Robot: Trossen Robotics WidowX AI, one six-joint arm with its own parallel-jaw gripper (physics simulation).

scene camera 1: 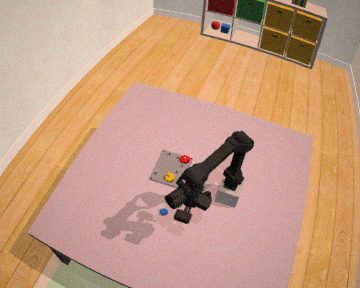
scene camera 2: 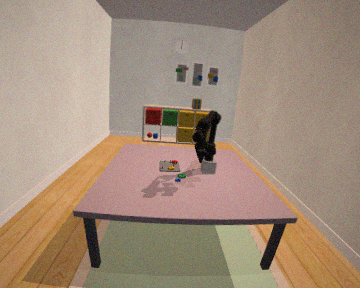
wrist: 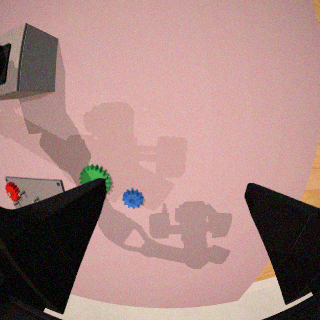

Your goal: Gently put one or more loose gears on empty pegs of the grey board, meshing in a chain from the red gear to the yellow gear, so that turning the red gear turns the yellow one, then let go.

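Observation:
In the wrist view, the gripper (wrist: 179, 188) is open and holds nothing, and a grey board (wrist: 42, 187) is visible too. Scene camera 1 also shows the grey board (scene camera 1: 166, 163).

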